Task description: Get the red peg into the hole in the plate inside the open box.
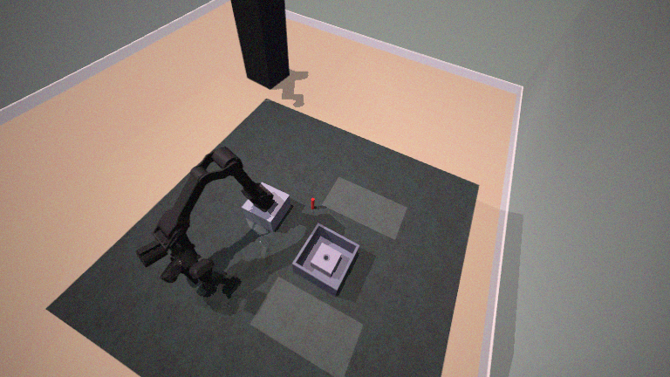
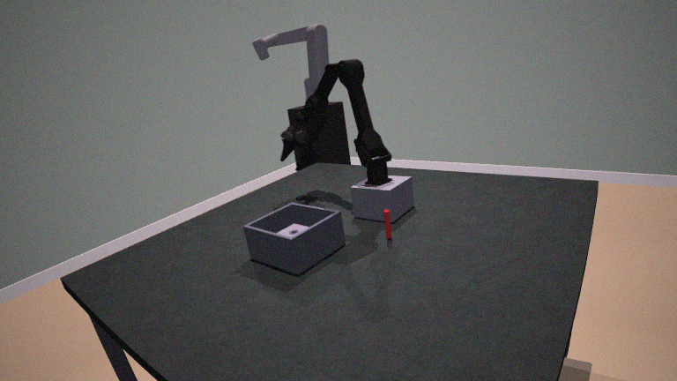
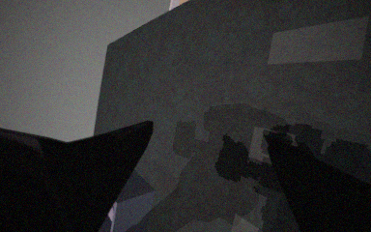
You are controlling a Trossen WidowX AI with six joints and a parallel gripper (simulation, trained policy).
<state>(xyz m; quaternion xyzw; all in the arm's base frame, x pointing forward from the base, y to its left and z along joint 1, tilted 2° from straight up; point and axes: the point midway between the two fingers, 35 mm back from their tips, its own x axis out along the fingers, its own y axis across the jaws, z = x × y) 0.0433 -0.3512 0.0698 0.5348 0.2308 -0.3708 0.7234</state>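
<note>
Right now my gripper tip is 500 mm to the right of the red peg, 100 mm above it and 80 mm short of it. Also, from my gripper tip: light plate (330 mm to the left, 270 mm ahead, 90 mm below); then grey box (330 mm to the left, 270 mm ahead, 110 mm below).
</note>
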